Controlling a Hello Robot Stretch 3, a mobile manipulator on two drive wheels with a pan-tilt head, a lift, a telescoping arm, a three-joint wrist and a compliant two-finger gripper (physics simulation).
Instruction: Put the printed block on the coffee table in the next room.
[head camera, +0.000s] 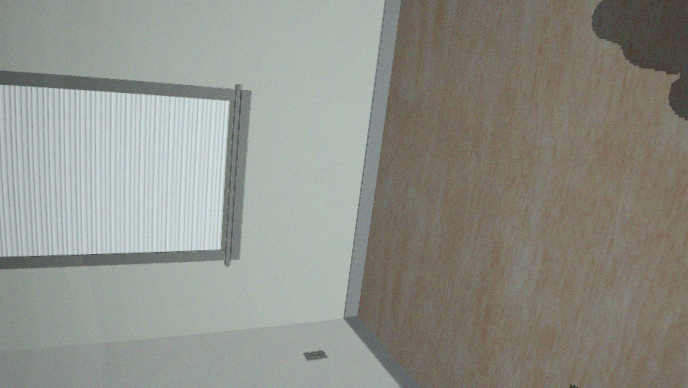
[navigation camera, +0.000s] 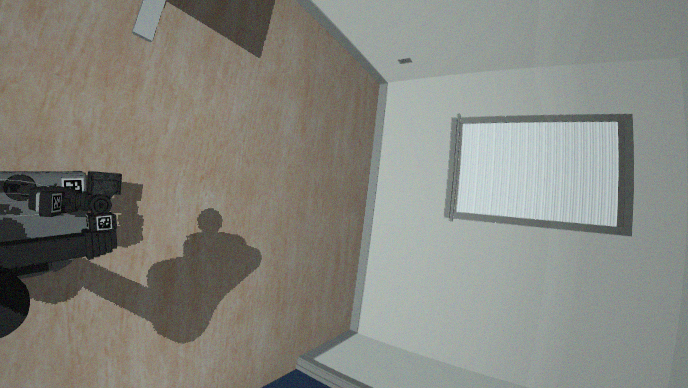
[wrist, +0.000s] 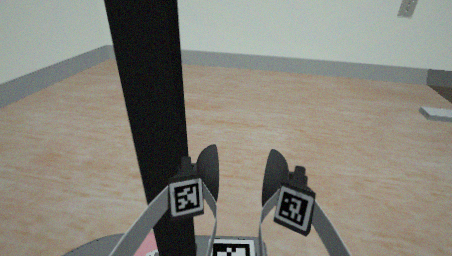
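Seen in the pictures: gripper, fingertip midpoint: (wrist: 241, 165); robot's base, link origin: (navigation camera: 21, 186).
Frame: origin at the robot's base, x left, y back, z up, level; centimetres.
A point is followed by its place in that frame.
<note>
My gripper (wrist: 241, 165) @[y 0.0, x 10.6, z 33.6 cm] is open in the wrist view, its two dark fingertips apart with floor showing between them and nothing held. It hangs above the wooden floor, close beside a black upright mast (wrist: 150, 100) @[y 6.6, x 11.6, z 38.4 cm]. The wrist parts and arm (navigation camera: 100, 205) @[y 2.5, x -14.8, z 49.2 cm] show at the left edge of the navigation camera view, but the fingertips cannot be made out there. The printed block does not show in the head, navigation or wrist view. The coffee table does not show in these views either.
A pale table foot (navigation camera: 150, 20) (wrist: 437, 114) lies on the floor, with a dark shadow near it. A wall with a window (head camera: 115, 170) @[y -12.0, x -239.0, z 136.0 cm] (navigation camera: 537, 172) @[y -12.3, x -239.1, z 145.8 cm] meets the floor. A wall end (navigation camera: 320, 367) @[y 134.1, x -136.5, z 20.9 cm] stands beside a blue surface (navigation camera: 297, 381) @[y 140.9, x -121.2, z 12.2 cm] at the bottom of the navigation camera view.
</note>
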